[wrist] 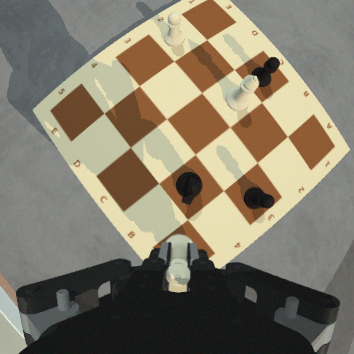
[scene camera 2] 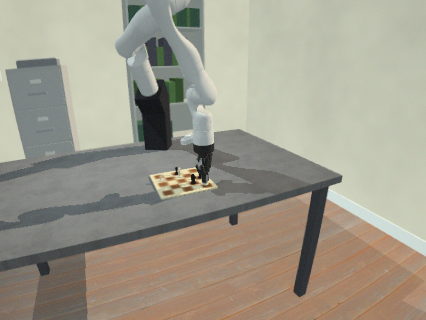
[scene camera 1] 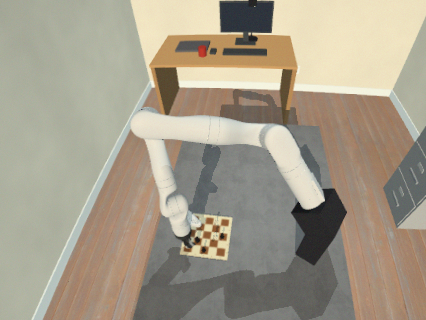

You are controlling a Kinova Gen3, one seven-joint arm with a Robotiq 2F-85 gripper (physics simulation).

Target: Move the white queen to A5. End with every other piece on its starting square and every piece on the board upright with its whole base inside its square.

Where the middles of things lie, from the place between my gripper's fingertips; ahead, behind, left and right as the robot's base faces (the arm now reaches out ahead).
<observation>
I see my gripper 9 cm past the chessboard (scene camera 1: 217, 248), 6 cm to the left of it and 2 cm above it. Round my hand: white queen (wrist: 177, 273): 2 cm above.
</observation>
